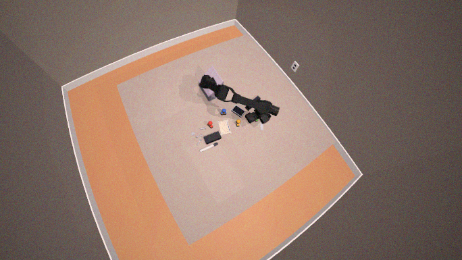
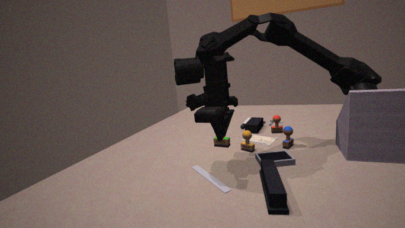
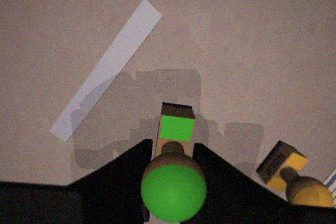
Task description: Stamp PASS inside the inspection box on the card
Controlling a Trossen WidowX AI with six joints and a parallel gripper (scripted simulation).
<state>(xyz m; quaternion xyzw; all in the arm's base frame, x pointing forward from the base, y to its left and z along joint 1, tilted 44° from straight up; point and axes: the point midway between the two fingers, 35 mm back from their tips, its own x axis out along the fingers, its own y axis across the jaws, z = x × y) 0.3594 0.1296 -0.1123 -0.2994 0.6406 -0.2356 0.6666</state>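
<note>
My gripper tip is now 130 mm past the ink pad, 70 mm above it and 60 mm to the left of it. From my gripper tip the other things lie so: grey ruler (80 mm below, 70 mm to the left, 10 mm ahead); green stamp (right at my gripper tip); orange stamp (110 mm to the right, 60 mm below, 40 mm behind).
</note>
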